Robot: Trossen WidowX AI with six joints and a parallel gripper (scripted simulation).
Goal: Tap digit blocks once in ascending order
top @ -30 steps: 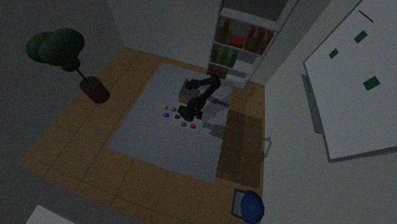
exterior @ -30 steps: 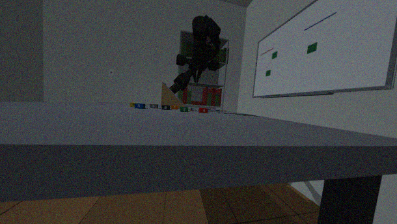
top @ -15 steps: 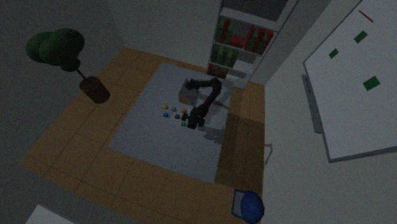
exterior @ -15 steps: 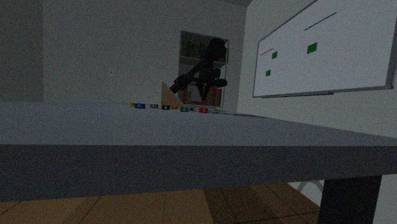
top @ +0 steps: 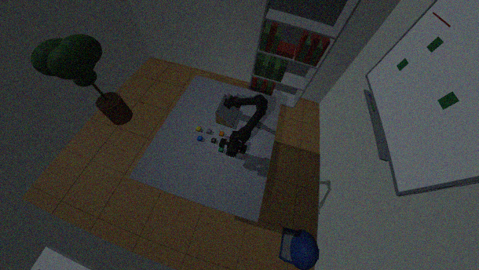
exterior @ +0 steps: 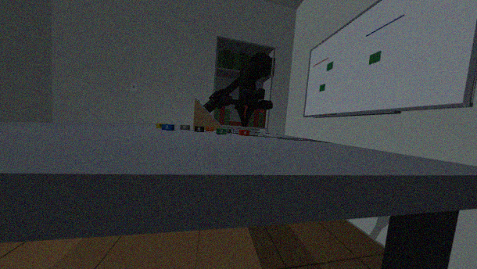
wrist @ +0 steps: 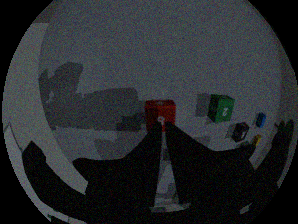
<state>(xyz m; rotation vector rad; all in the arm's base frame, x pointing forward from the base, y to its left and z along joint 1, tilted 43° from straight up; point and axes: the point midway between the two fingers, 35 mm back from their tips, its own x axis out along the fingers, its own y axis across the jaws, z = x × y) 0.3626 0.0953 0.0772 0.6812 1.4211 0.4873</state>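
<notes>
The red block lies 2 cm below my gripper tip. From my gripper tip the other things lie so: white block 8 cm behind, 3 cm to the right, 2 cm below; black block 6 cm behind, 16 cm to the right, 2 cm below; green block 8 cm to the right, 2 cm below.
</notes>
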